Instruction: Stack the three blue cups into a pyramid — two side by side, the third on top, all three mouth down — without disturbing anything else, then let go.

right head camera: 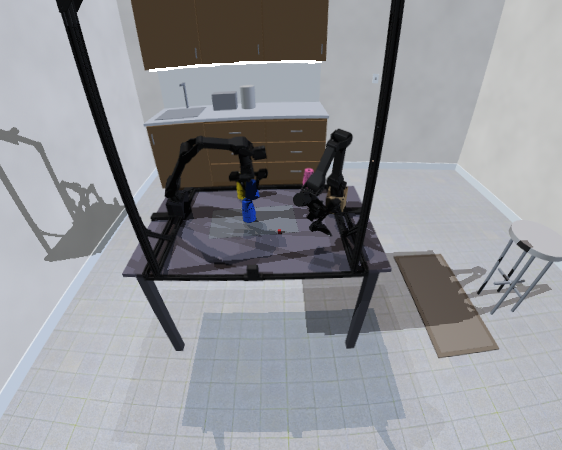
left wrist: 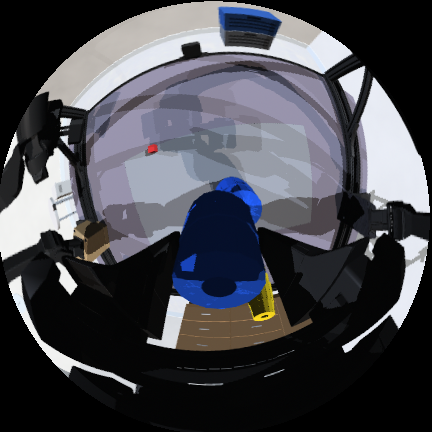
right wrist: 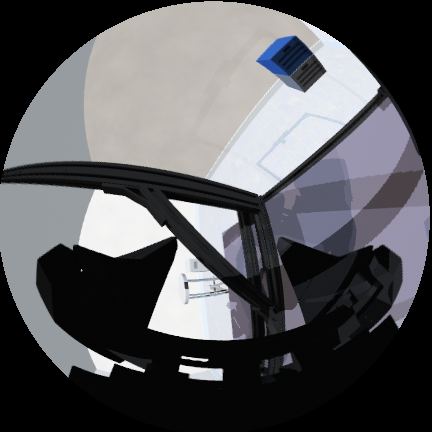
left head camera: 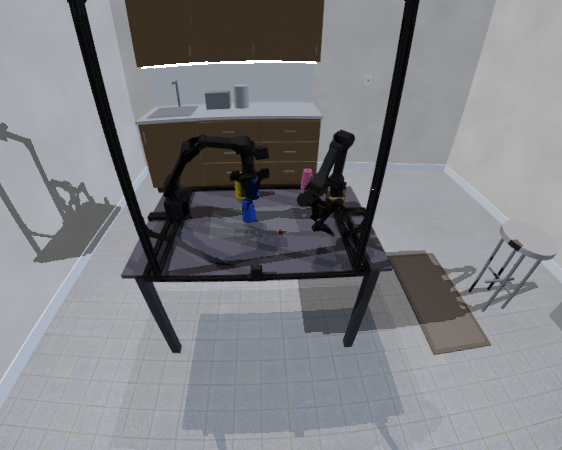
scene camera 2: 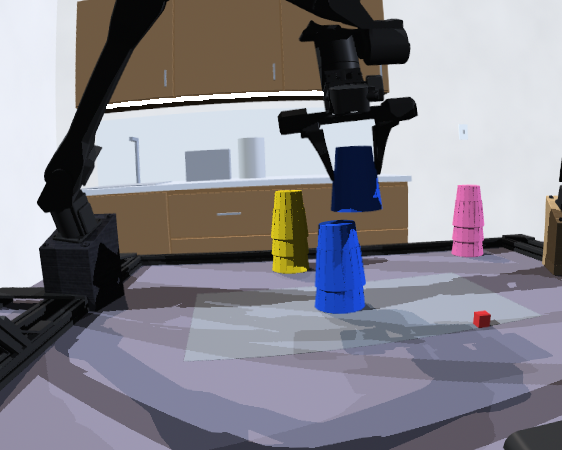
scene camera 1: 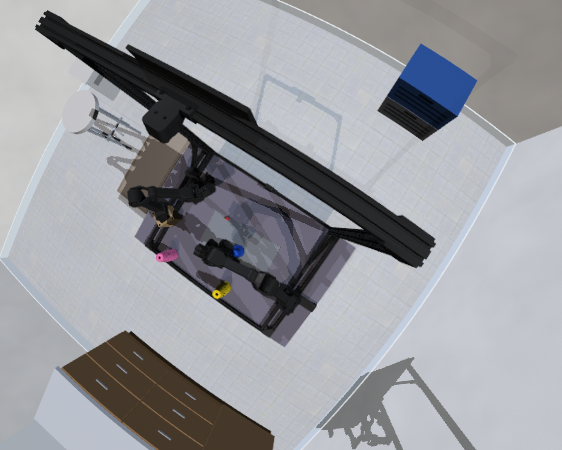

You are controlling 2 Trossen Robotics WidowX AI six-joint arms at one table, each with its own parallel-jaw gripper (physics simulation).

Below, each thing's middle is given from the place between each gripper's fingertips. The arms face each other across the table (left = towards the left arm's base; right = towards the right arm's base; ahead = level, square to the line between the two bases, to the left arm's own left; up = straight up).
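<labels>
I see the pale mat (scene camera 2: 230, 325) 290 mm ahead of my right hand and 380 mm to the left of it, and it is 150 mm below that hand.
Measured from the pale mat, my left hand is 20 mm beyond it and 180 mm above it.
</labels>
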